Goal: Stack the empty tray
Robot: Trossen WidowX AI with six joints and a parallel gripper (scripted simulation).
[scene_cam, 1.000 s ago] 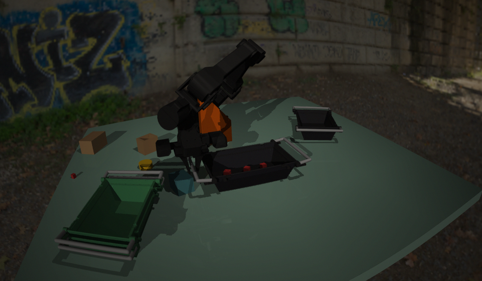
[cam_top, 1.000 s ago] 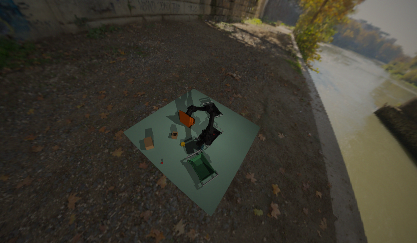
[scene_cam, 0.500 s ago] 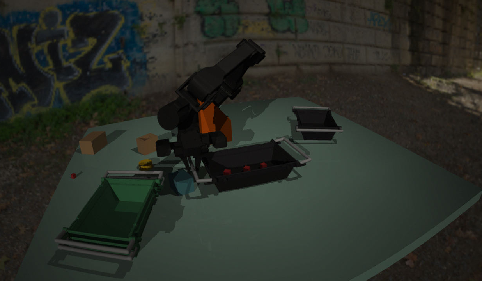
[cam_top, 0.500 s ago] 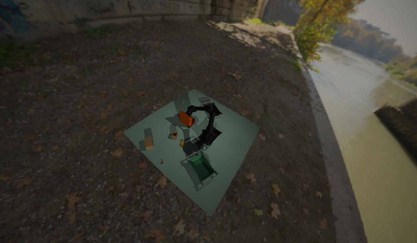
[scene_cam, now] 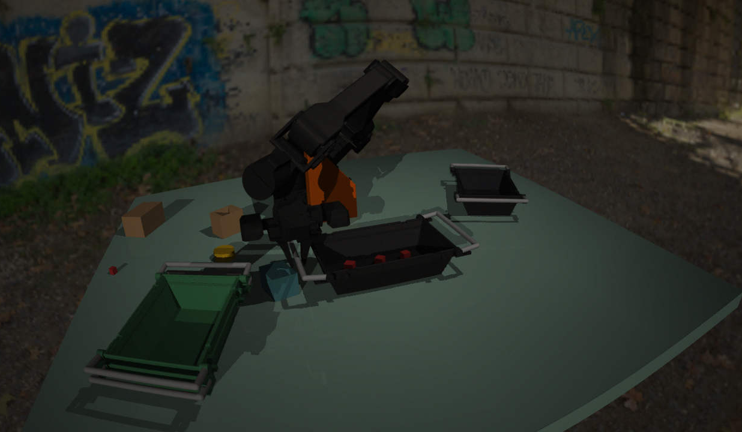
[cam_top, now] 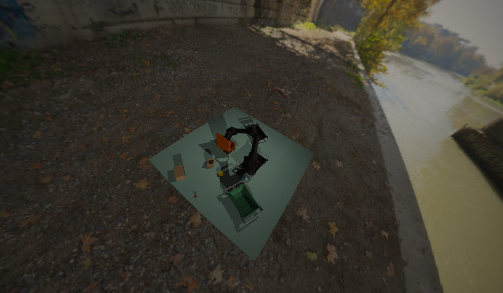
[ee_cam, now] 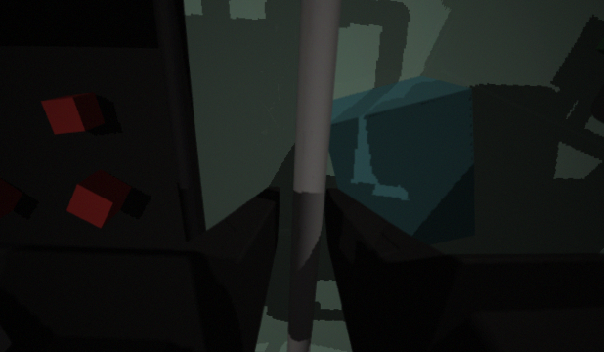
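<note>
Now: the blue cube 1 cm ahead of my gripper tip, 4 cm to the right of it and 2 cm below it. Also, from my gripper tip: black tray 29 cm behind, 51 cm to the left; yellow disc 16 cm behind, 16 cm to the right, 3 cm below.
</note>
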